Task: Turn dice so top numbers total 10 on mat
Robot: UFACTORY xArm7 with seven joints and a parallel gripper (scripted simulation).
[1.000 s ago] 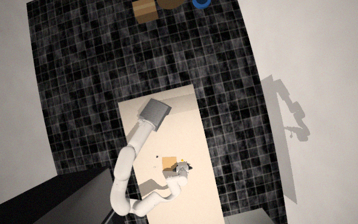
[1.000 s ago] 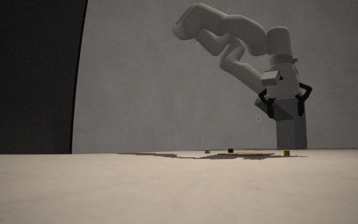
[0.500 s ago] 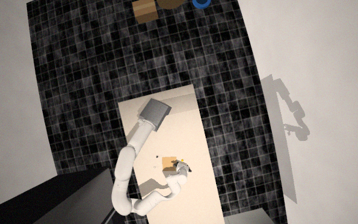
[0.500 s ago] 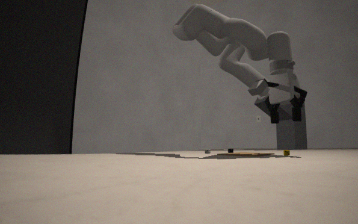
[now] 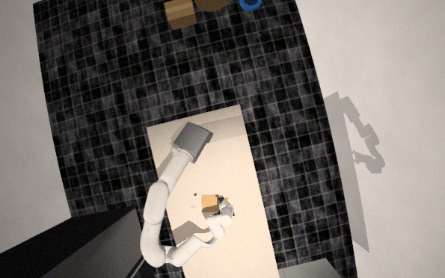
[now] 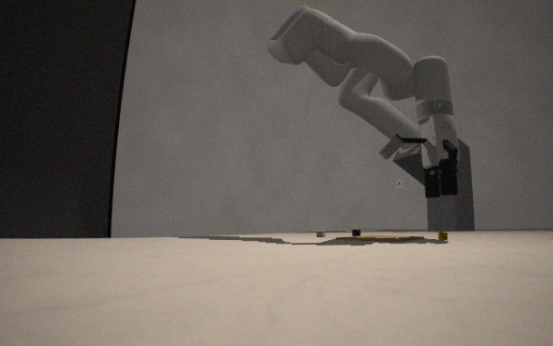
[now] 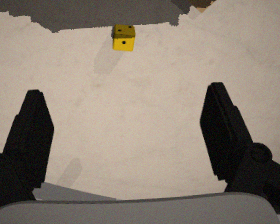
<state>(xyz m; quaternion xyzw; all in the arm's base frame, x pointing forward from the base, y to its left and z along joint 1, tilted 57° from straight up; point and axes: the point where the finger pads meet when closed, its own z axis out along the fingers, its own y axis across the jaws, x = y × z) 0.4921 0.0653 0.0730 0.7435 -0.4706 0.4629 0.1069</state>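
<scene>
My hand is 9 cm above the yellow die. From my hand the other things lie so: pale die: 9 cm behind, 26 cm to the right, 9 cm below; tan mat: 4 cm behind, 12 cm to the right, 10 cm below; black die: 16 cm behind, 18 cm to the right, 9 cm below.
</scene>
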